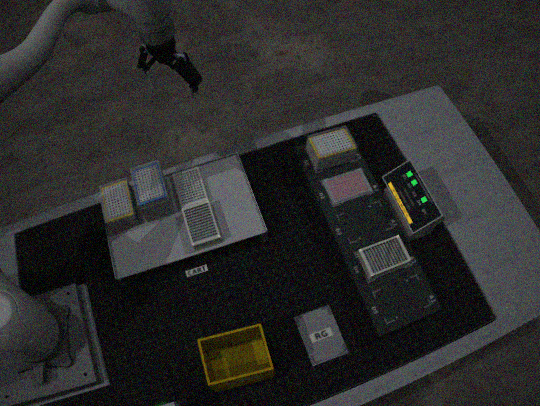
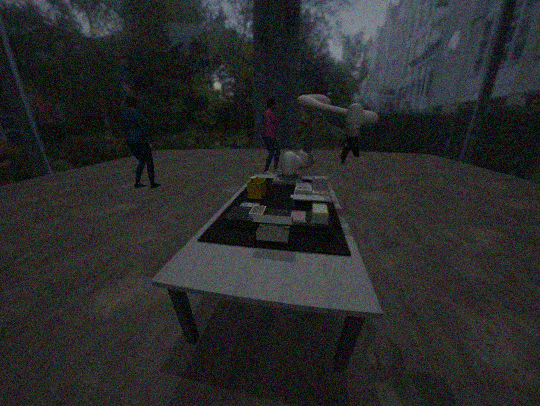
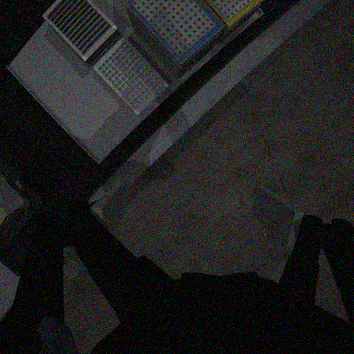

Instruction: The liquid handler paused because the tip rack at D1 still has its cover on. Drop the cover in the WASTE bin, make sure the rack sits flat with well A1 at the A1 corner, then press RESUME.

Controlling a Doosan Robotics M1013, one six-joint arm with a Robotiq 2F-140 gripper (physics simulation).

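Places are measured from the arm's base along level axes (x left, y back, z up), in metres.
Pixels of known places: gripper, fingertip midpoint: [image 1: 174, 91] [image 2: 348, 167] [image 3: 190, 196]; arm's base, link origin: [image 1: 42, 339] [image 2: 288, 177].
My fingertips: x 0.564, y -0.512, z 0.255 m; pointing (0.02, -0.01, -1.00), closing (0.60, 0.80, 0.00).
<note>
Ahead of a thing's pixels: the offset from my fingertips to its top centre. "pt": to the spot under its first point.
A yellow-rimmed tip rack {dy -0.426, dx -0.159, dz -0.157 m} [image 1: 331, 142] [image 2: 320, 214] sits at the far end of the dark deck; its cover and well A1 cannot be made out, and the slot labels are too blurred to read. The open yellow bin {dy -0.037, dx -0.713, dz -0.152 m} [image 1: 236, 356] [image 2: 257, 188] stands near the front edge; no WASTE label is legible. The control panel {pt dy -0.598, dx -0.391, dz -0.166 m} [image 1: 412, 197] [image 2: 272, 233] beside the deck has three green buttons and a yellow bar; its lettering is unreadable. My gripper [image 1: 169, 78] [image 2: 350, 158] [image 3: 190, 196] is open and empty, high above the floor beyond the table's far edge.
The cart tray {dy +0.058, dx -0.262, dz -0.221 m} [image 1: 247, 220] [image 3: 60, 95] holds a blue-rimmed rack {dy +0.120, dx -0.202, dz -0.123 m} [image 1: 149, 182] [image 3: 177, 25], a yellow-rimmed rack {dy +0.227, dx -0.215, dz -0.156 m} [image 1: 117, 200], a white grid rack {dy +0.013, dx -0.188, dz -0.212 m} [image 1: 190, 184] [image 3: 131, 75] and a slotted block {dy -0.004, dx -0.322, dz -0.195 m} [image 1: 201, 222] [image 3: 80, 27]. A pink plate {dy -0.443, dx -0.281, dz -0.219 m} [image 1: 347, 186] and slotted block {dy -0.477, dx -0.527, dz -0.202 m} [image 1: 385, 256] sit on the deck.
</note>
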